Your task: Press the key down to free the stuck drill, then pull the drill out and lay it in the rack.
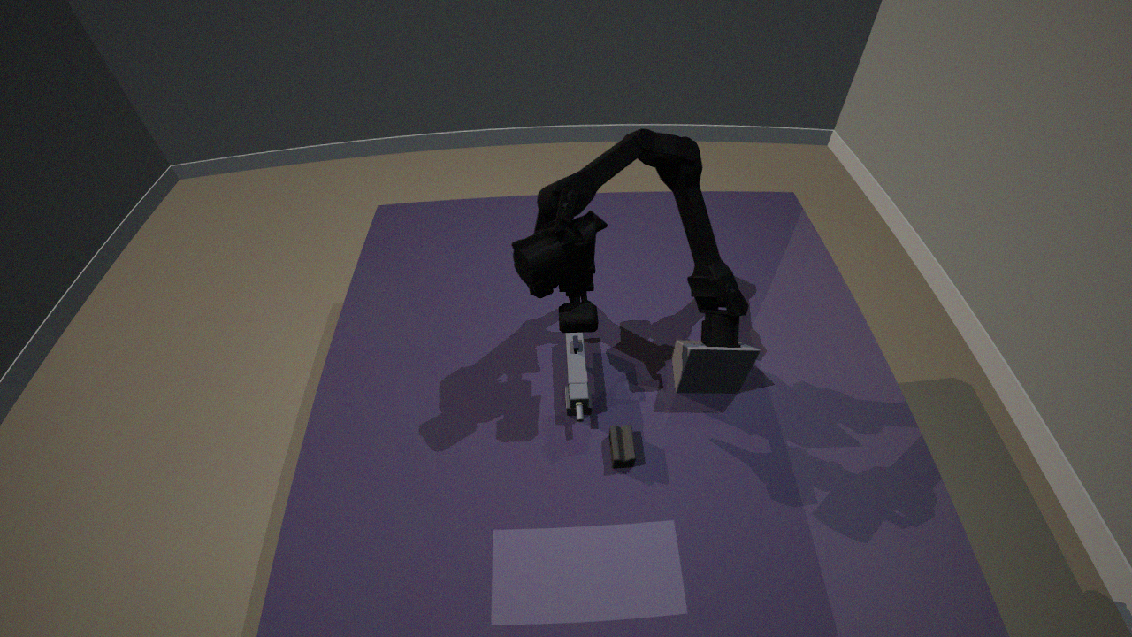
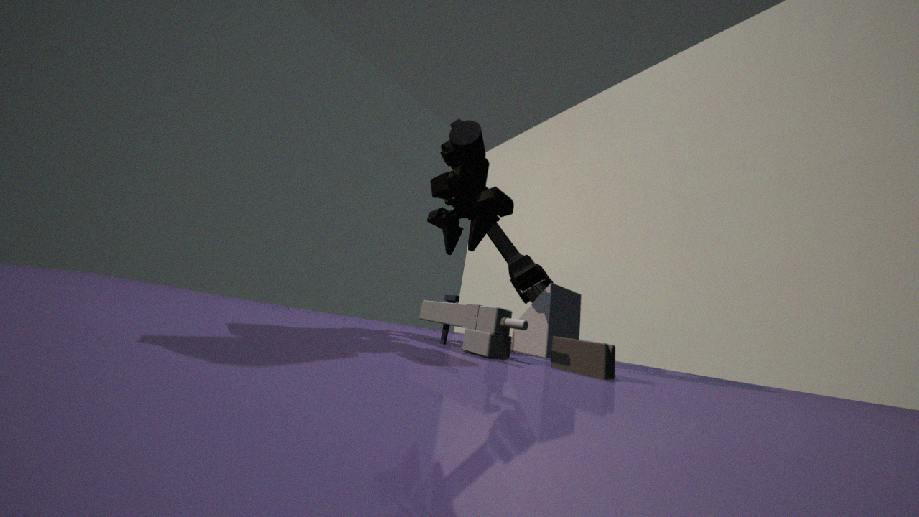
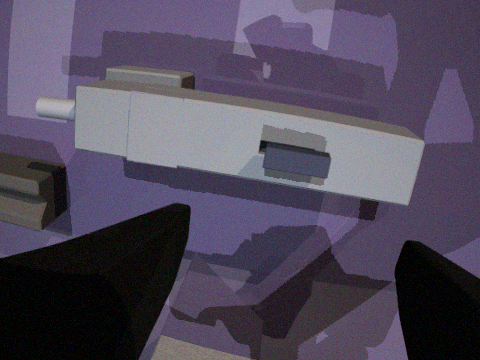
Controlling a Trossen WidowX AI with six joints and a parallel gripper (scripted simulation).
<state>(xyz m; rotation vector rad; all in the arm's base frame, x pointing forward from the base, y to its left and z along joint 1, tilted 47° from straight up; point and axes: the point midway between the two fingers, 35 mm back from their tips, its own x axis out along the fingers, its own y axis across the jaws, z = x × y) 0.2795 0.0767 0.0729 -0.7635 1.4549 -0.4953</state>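
The drill is 2 cm behind my gripper tip, 9 cm to the left of it and 11 cm below it. Round my gripper tip: rack (11 cm behind, 18 cm to the left, 15 cm below); small dark key (11 cm below); grey housing (1 cm behind, 3 cm to the left, 12 cm below).
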